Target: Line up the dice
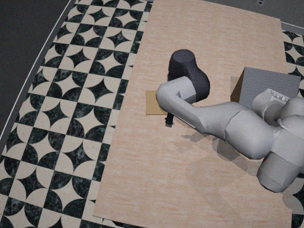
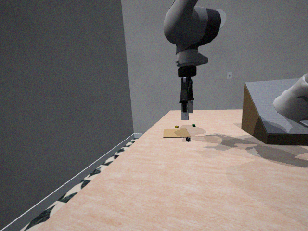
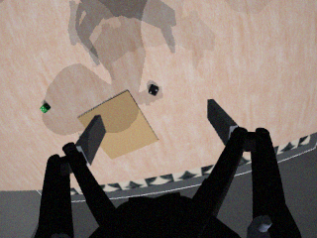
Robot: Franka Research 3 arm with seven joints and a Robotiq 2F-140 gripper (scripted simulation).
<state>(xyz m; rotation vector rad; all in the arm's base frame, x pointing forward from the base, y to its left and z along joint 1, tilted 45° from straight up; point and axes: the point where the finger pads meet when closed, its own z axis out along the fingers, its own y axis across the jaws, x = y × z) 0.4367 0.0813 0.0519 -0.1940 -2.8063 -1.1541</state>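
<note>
Now: hand 12 cm above the black die. From my hand the other things lie so: yellow die 21 cm to the right, 12 cm below, 7 cm ahead; then green die 25 cm to the right, 12 cm below, 4 cm behind; then tan mat 13 cm below, 11 cm to the right, 7 cm ahead.
</note>
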